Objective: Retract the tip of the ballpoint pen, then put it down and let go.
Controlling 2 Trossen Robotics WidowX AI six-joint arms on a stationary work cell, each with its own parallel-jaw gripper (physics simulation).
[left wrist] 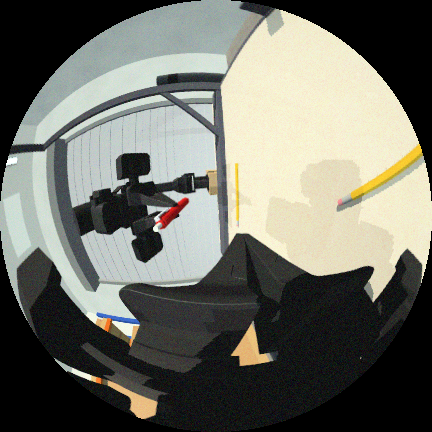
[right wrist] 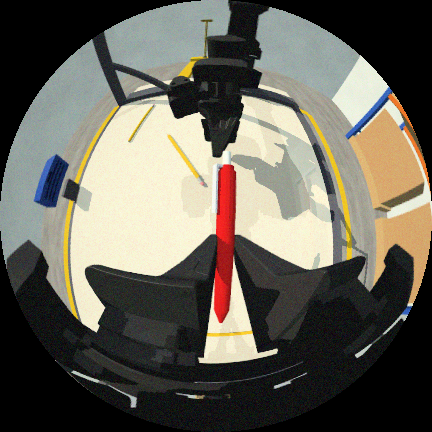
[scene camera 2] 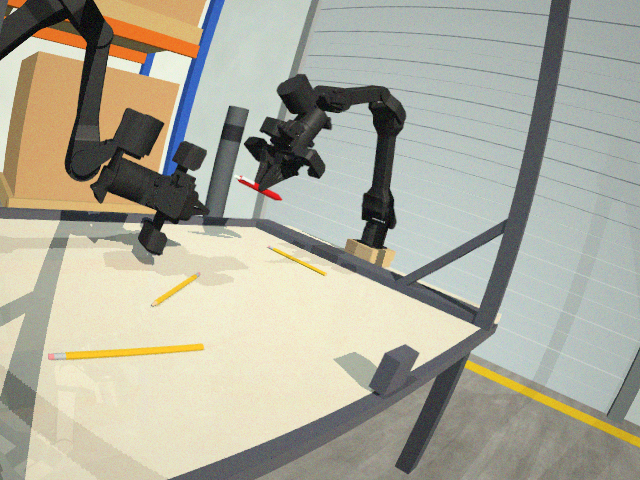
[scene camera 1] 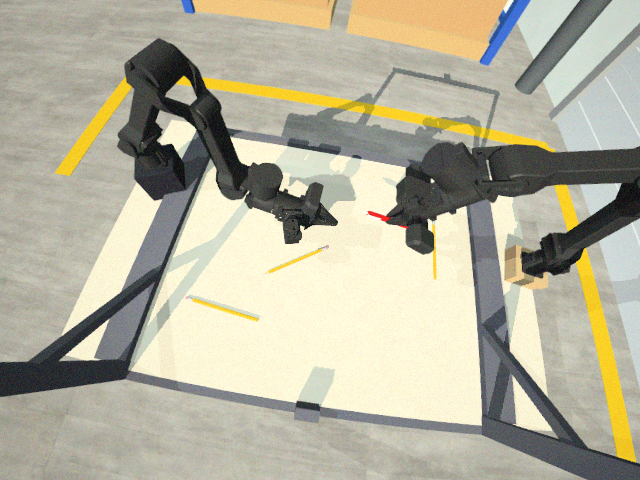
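Where they show: left gripper, fingertip midpoint: (left wrist: 240, 238) (right wrist: 216, 156) (scene camera 2: 207, 212) (scene camera 1: 337, 223); right gripper, fingertip midpoint: (left wrist: 176, 210) (right wrist: 224, 240) (scene camera 2: 256, 188) (scene camera 1: 386, 220); left arm's base at its link origin: (scene camera 1: 153, 160); right arm's base at its link origin: (left wrist: 207, 181) (scene camera 2: 371, 245) (scene camera 1: 531, 265).
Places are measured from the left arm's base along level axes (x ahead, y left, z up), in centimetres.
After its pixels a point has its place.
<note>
A red ballpoint pen (scene camera 1: 377, 214) @[y -32.8, x 49.6, z 6.9 cm] (scene camera 2: 271, 194) @[y -36.0, x 54.9, z 4.7 cm] (left wrist: 172, 214) @[y -33.1, x 49.6, z 5.6 cm] (right wrist: 226, 200) @[y -33.0, x 49.8, z 6.9 cm] with a white clip and white push button is held above the table (scene camera 1: 392, 419) @[y -75.5, x 43.0, z -10.7 cm]. My right gripper (scene camera 1: 388, 220) @[y -34.0, x 52.0, z 5.3 cm] (scene camera 2: 262, 188) @[y -34.0, x 52.0, z 5.3 cm] (right wrist: 224, 240) @[y -34.0, x 52.0, z 5.3 cm] is shut on its barrel. In the right wrist view the button end points away toward my left gripper, and the red cone end points back between the fingers; no point shows beyond the cone. My left gripper (scene camera 1: 336, 222) @[y -30.0, x 42.1, z 0.4 cm] (scene camera 2: 206, 210) @[y -30.0, x 42.1, z 0.4 cm] (left wrist: 240, 238) @[y -30.0, x 42.1, z 0.4 cm] (right wrist: 216, 156) @[y -30.0, x 42.1, z 0.4 cm] is shut and empty, apart from the pen's button.
Three yellow pencils lie on the table: one near the middle (scene camera 1: 297, 259) @[y -33.0, x 31.5, z -9.9 cm] (scene camera 2: 175, 289) @[y -33.5, x 30.0, z -10.0 cm], one at the lower left (scene camera 1: 224, 308) @[y -41.0, x 11.1, z -10.0 cm] (scene camera 2: 129, 352) @[y -40.9, x 10.0, z -10.1 cm], one at the right (scene camera 1: 434, 253) @[y -40.9, x 69.9, z -10.1 cm] (scene camera 2: 297, 260) @[y -39.9, x 70.3, z -10.1 cm]. A dark block (scene camera 1: 307, 411) @[y -66.9, x 25.1, z -4.9 cm] (scene camera 2: 395, 369) @[y -67.4, x 22.2, z -6.2 cm] stands on the front edge.
</note>
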